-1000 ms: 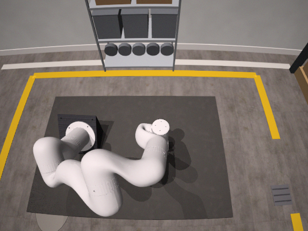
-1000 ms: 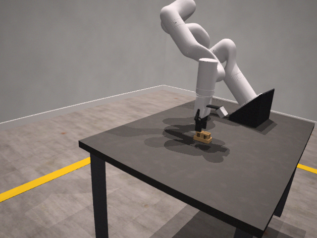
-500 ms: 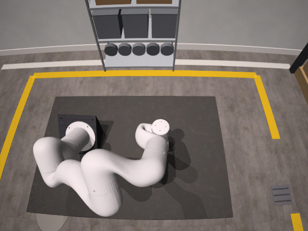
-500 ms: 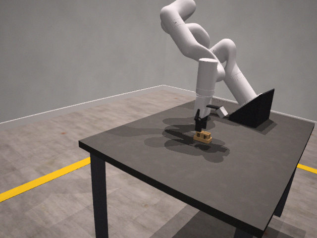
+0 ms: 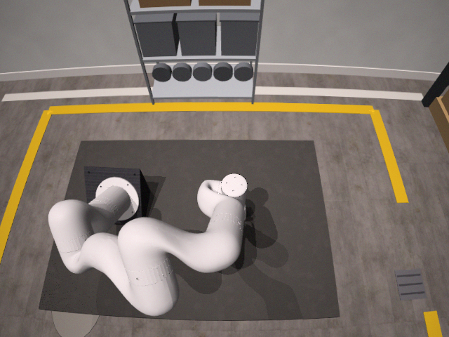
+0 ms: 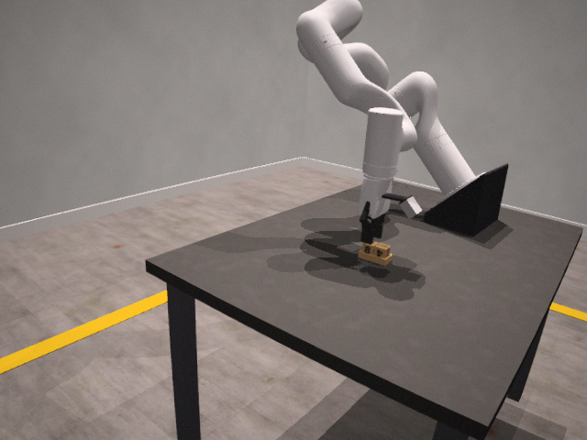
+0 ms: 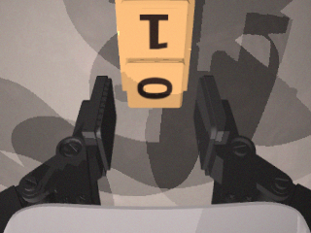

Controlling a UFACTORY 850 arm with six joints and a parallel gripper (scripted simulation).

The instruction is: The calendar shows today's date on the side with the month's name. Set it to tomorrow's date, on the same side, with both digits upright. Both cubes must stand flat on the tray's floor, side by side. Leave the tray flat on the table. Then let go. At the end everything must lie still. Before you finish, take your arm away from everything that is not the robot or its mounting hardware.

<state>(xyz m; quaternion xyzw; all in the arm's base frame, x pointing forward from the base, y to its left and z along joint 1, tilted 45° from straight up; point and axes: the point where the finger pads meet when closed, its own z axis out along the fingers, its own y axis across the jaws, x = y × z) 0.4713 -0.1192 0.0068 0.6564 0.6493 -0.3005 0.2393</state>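
Right now my hand is 40 mm above the calendar cube. Also, from my hand: wooden tray 60 mm below, 20 mm to the left.
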